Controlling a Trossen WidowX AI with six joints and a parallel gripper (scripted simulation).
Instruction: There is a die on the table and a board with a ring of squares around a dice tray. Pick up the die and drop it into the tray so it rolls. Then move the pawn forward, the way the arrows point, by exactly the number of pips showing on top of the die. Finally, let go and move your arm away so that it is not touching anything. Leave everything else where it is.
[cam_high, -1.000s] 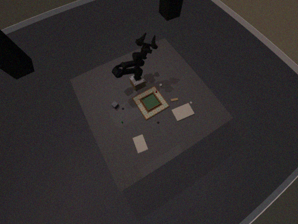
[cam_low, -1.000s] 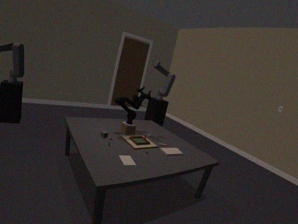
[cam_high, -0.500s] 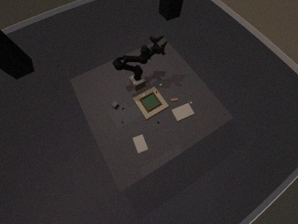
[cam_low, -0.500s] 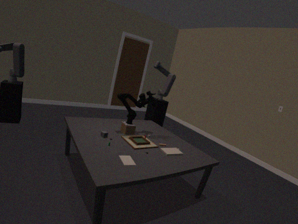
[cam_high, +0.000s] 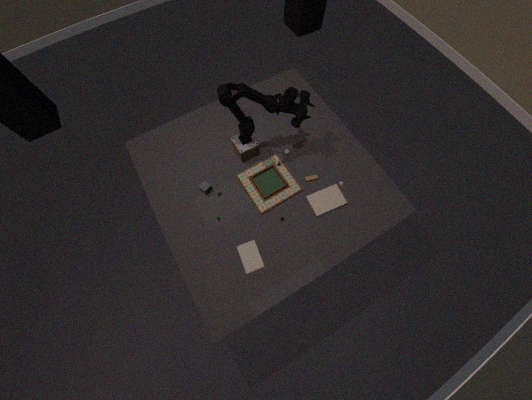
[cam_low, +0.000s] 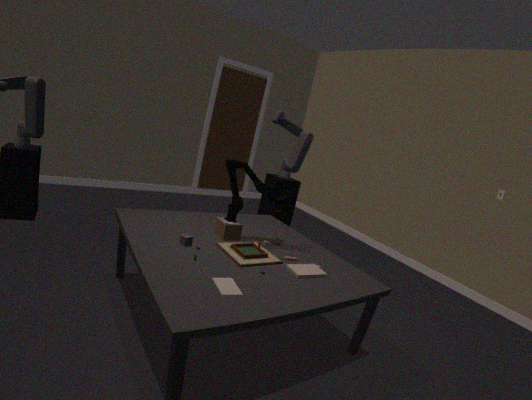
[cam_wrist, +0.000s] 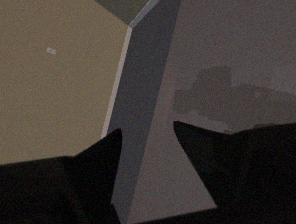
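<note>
Right now my gripper tip is 40 mm short of the white die, 170 mm to the left of it and 220 mm above it. Also, from my gripper tip: tan block: 260 mm ahead, 130 mm to the right, 230 mm below; then green piece: 220 mm ahead, 710 mm to the right, 220 mm below.
</note>
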